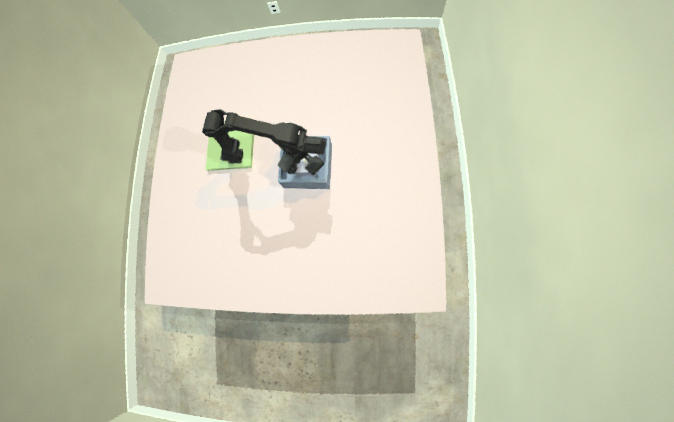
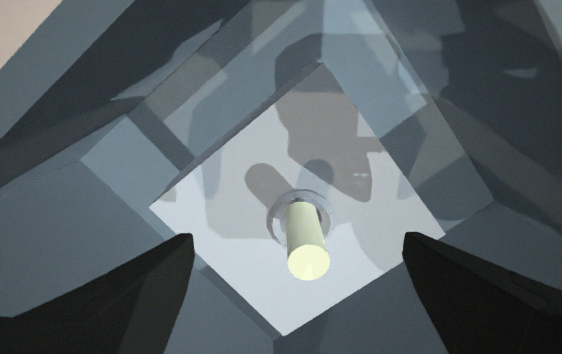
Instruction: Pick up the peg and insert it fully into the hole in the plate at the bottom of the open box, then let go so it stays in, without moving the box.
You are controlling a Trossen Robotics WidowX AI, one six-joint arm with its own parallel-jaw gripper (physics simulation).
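Pixels of known places: gripper, fingertip midpoint: [image 1: 304, 160] [image 2: 299, 244]; arm's base, origin of the base link: [image 1: 235, 156].
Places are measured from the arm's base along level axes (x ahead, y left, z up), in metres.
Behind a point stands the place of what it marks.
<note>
The pale yellow peg [image 2: 304, 232] {x 0.313, y -0.052, z 0.055 m} stands in the ringed hole [image 2: 271, 220] {x 0.325, y -0.056, z 0.036 m} of the light grey plate [image 2: 240, 175] {x 0.322, y -0.078, z 0.033 m}, its upper part rising above the ring; how deep its lower end sits is hidden. A gap shows inside the ring at the peg's right side. The plate lies at the bottom of the blue-grey open box [image 1: 306, 183] {x 0.329, y -0.142, z 0.057 m} [image 2: 120, 145] {x 0.376, y -0.124, z -0.016 m}. My gripper [image 1: 302, 170] {x 0.318, y -0.048, z 0.053 m} [image 2: 299, 244] {x 0.318, y -0.048, z 0.053 m} is open over the box, with one finger well to each side of the peg and neither touching it.
The box walls surround the plate and fingers closely. The arm's base stands on a green square [image 1: 216, 162] {x -0.090, y -0.025, z -0.001 m} left of the box. The box and the green square rest on a pale pink table top [image 1: 370, 225] {x 0.571, y -0.288, z -0.024 m}.
</note>
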